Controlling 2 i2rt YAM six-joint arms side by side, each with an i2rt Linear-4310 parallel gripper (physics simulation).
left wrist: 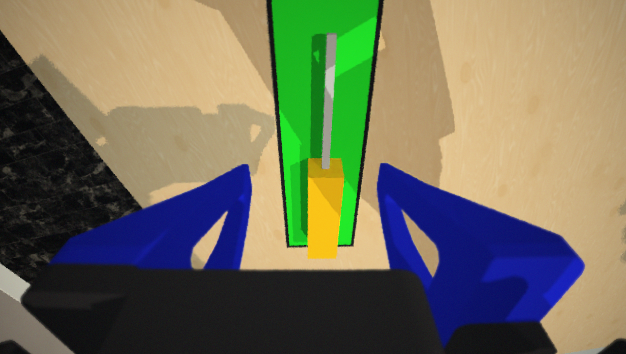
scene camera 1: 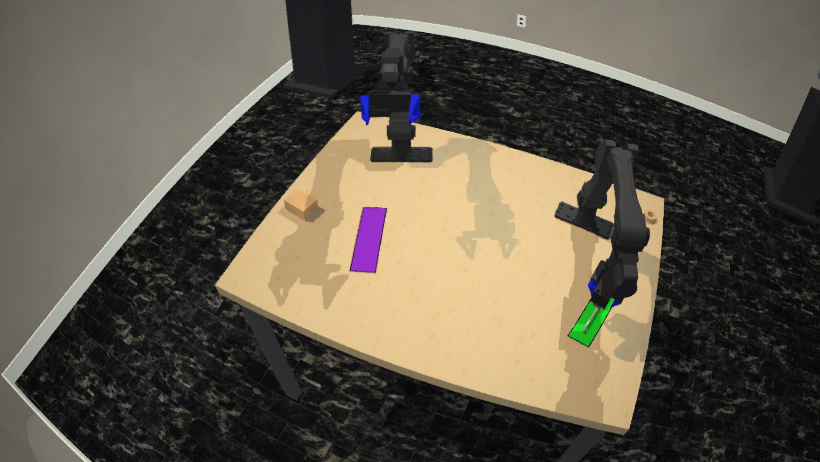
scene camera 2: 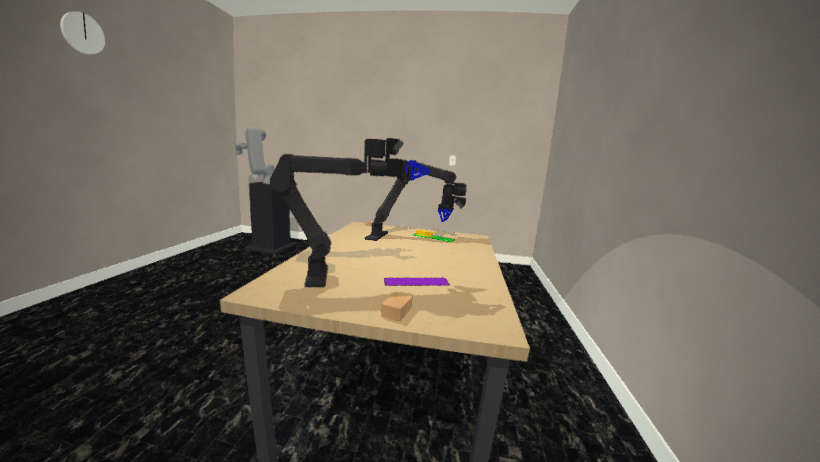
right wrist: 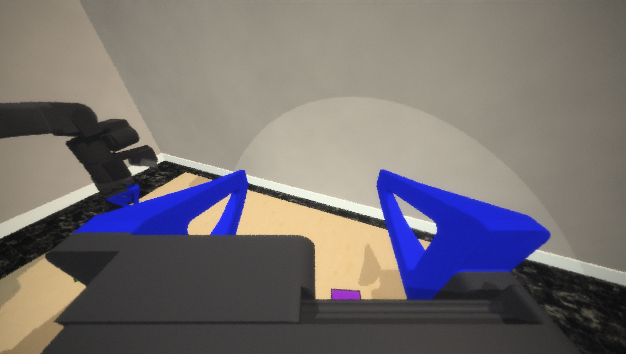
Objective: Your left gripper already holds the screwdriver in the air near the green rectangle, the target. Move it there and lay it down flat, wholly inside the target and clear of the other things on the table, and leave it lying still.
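The screwdriver (scene camera 1: 591,321) (scene camera 2: 424,233) (left wrist: 325,215), with a yellow handle and grey shaft, lies flat on the green rectangle (scene camera 1: 589,339) (scene camera 2: 444,238) (left wrist: 295,50). In the left wrist view the handle's raised end overlaps the near border; in scene camera 2 a sliver of green shows beyond the handle. Its shaft lies inside the borders. My left gripper (scene camera 1: 604,297) (scene camera 2: 445,216) (left wrist: 314,175) is open and empty above it, hiding the handle in scene camera 1. My right gripper (scene camera 1: 390,121) (scene camera 2: 425,170) (right wrist: 312,177) is open and empty, high above the table, far from the screwdriver.
A purple rectangle (scene camera 1: 368,239) (scene camera 2: 416,281) (right wrist: 345,294) is on the table, with an orange-tan block (scene camera 1: 300,203) (scene camera 2: 395,307) near it. A small tan ring (scene camera 1: 650,221) lies near the table's right edge in scene camera 1, behind the left arm.
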